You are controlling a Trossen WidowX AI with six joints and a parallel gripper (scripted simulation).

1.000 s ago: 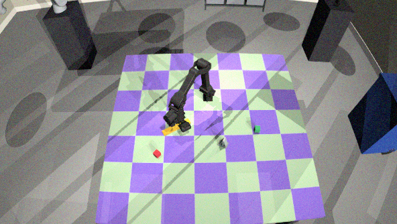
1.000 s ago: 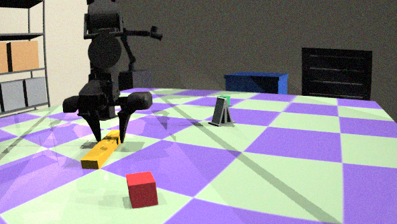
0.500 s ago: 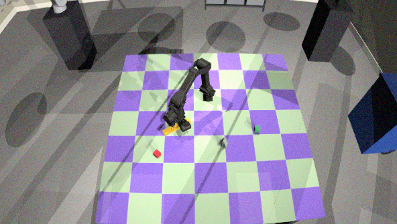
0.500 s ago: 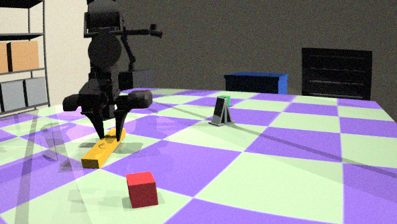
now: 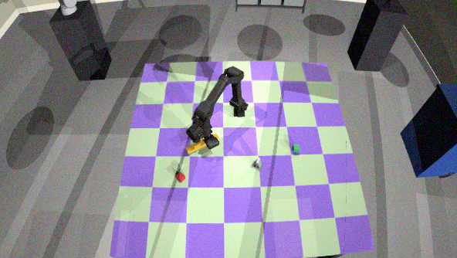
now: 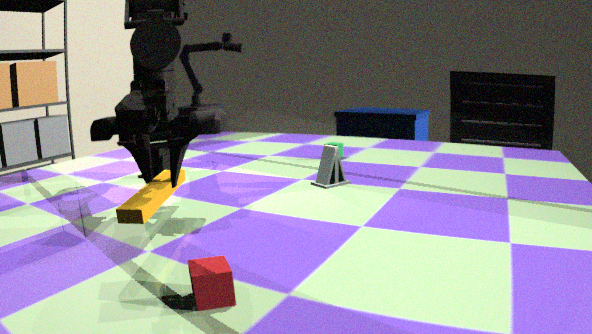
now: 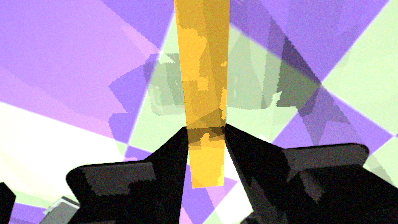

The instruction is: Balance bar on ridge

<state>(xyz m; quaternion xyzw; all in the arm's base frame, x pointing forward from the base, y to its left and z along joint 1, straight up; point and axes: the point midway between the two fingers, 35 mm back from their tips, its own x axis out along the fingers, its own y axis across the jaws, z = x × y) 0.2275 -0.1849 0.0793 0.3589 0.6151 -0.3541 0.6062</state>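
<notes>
My gripper tip is now 13 cm short of the grey triangular ridge, 27 cm to the right of it and 2 cm below it. The rest, counted from my gripper tip: green cube: 4 cm ahead, 49 cm to the left, 3 cm below; then yellow bar: 1 cm ahead, 3 cm to the right; then red cube: 20 cm ahead, 13 cm to the right, 3 cm below.
</notes>
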